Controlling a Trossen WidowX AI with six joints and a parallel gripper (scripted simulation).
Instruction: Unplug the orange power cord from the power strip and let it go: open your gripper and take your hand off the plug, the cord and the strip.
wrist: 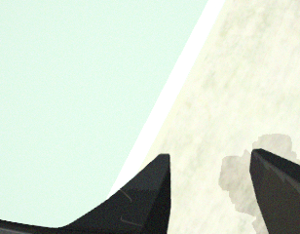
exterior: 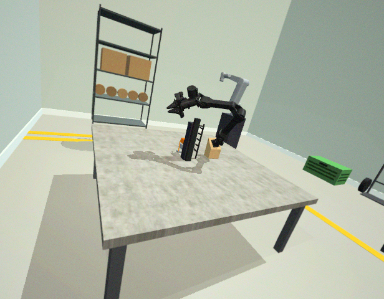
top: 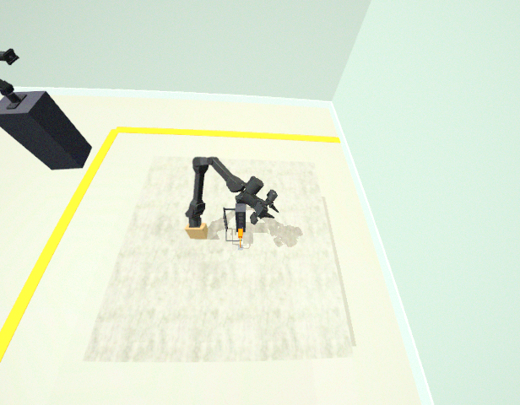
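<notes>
Now: the orange plug 20 cm below my gripper tip, 18 cm behind it and 2 cm to the left of it.
</notes>
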